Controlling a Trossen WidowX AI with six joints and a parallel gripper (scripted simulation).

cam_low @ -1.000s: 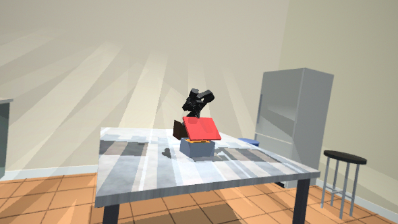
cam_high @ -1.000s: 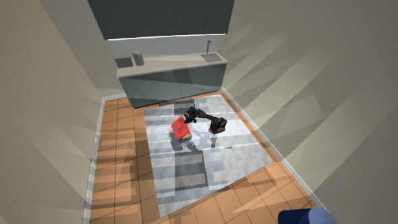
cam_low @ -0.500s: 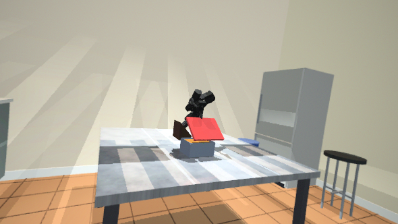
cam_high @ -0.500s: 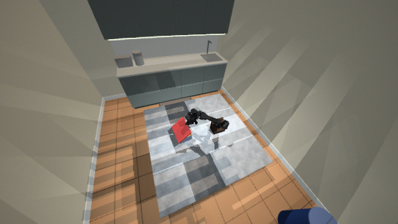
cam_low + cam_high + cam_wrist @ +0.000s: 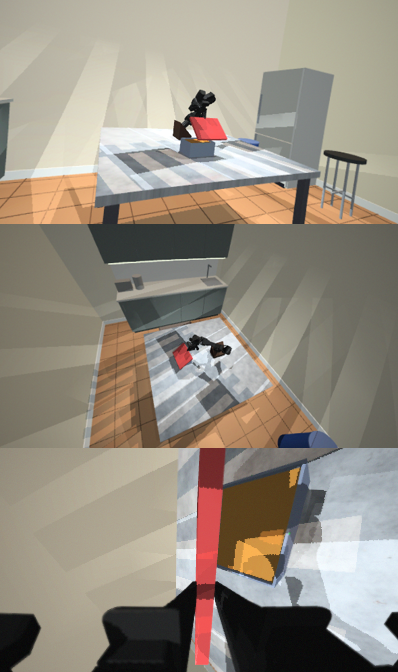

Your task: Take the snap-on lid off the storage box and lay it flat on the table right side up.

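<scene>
My gripper tip is 7 cm short of the red lid and 5 cm above it. Round my gripper tip: grey storage box: 19 cm below, 5 cm to the right, 4 cm ahead.
</scene>
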